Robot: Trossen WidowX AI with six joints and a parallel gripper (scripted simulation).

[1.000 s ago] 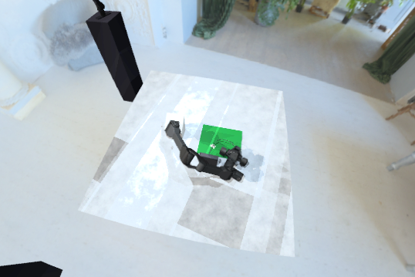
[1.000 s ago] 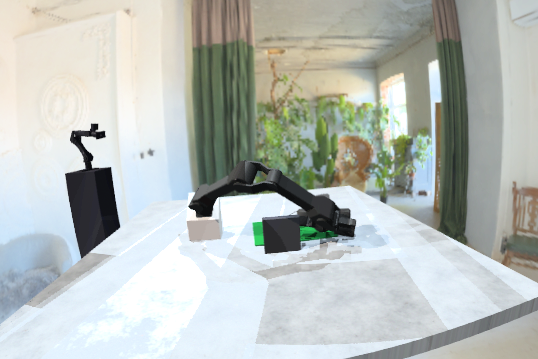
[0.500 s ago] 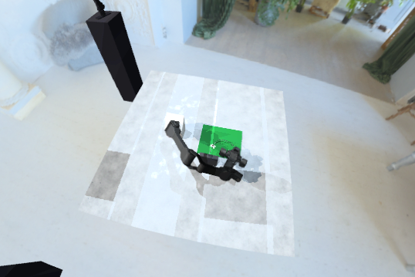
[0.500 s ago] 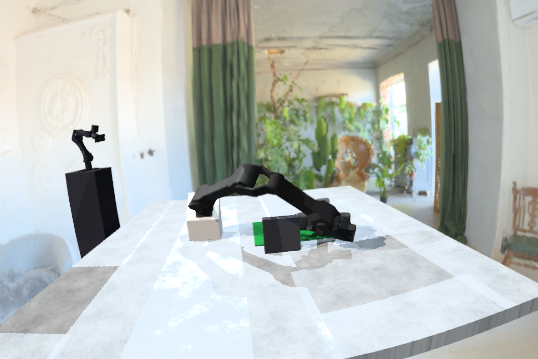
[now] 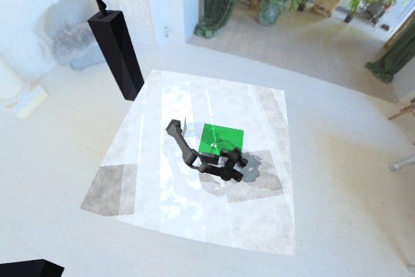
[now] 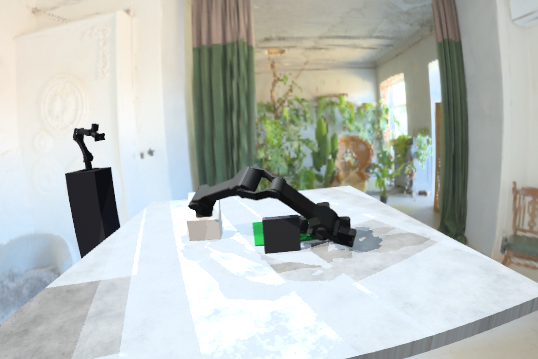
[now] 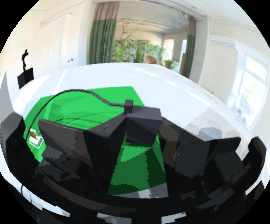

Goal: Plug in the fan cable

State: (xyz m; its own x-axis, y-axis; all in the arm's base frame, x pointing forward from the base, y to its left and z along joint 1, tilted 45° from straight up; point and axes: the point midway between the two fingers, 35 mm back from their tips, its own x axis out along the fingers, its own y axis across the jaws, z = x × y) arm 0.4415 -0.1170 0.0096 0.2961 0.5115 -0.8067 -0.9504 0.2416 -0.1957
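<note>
Now: gripper tip 12 cm past the green board, 6 cm to the right of it and 5 cm above it. Round my gripper tip: dark plug (1 cm below); then white header (17 cm behind, 4 cm below, 1 cm to the left); then black fan (18 cm behind, 11 cm to the right, 2 cm above).
</note>
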